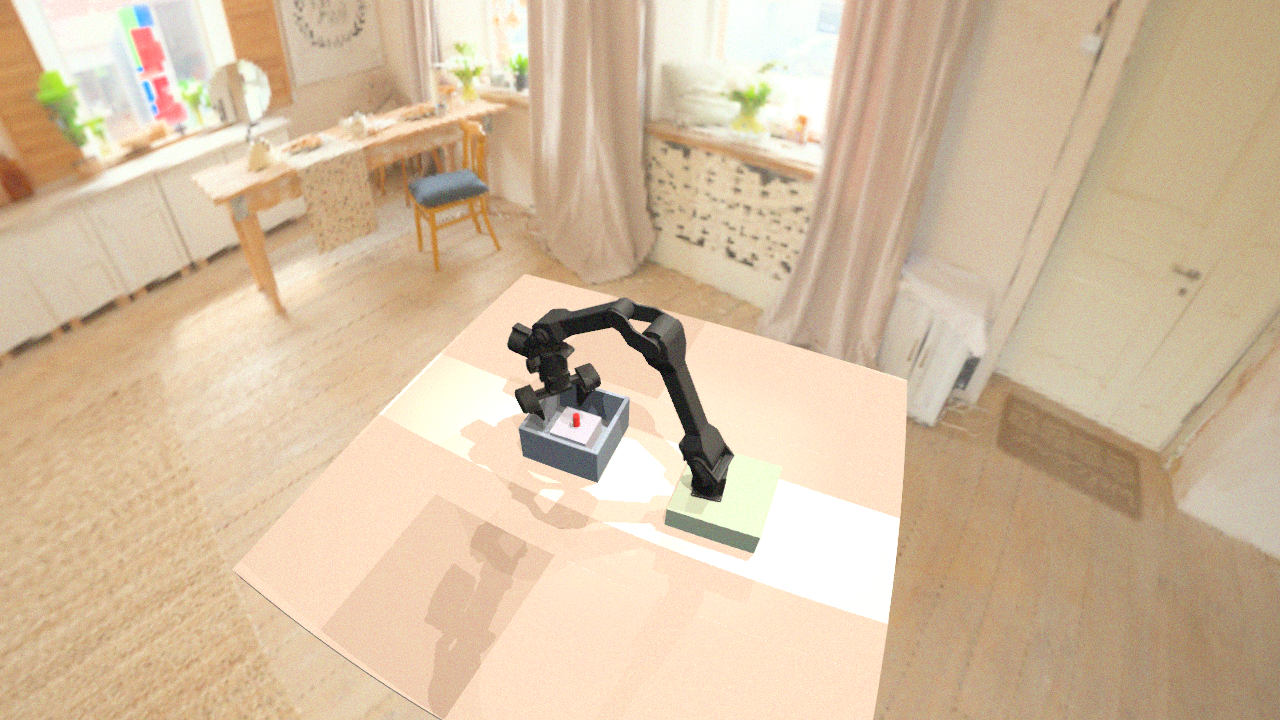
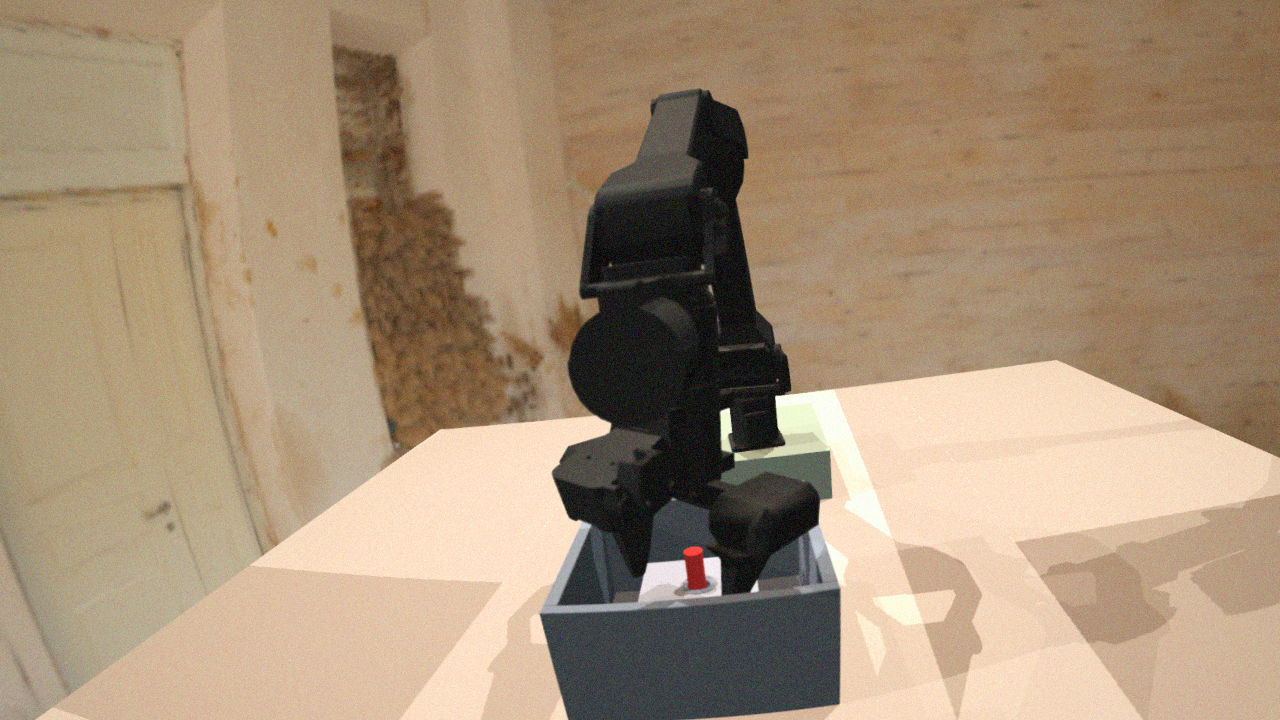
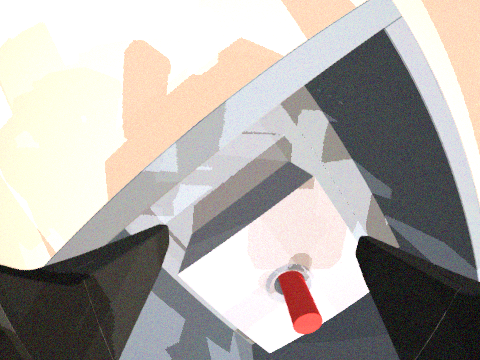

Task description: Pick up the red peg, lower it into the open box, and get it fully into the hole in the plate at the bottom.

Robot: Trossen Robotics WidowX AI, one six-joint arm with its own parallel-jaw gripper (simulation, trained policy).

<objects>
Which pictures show the white plate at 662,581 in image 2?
Image 1, image 2 and image 3: all of them.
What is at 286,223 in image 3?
A white plate.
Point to a grey box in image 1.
At 537,444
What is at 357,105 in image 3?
A grey box.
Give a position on a white plate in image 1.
At 586,435
</objects>
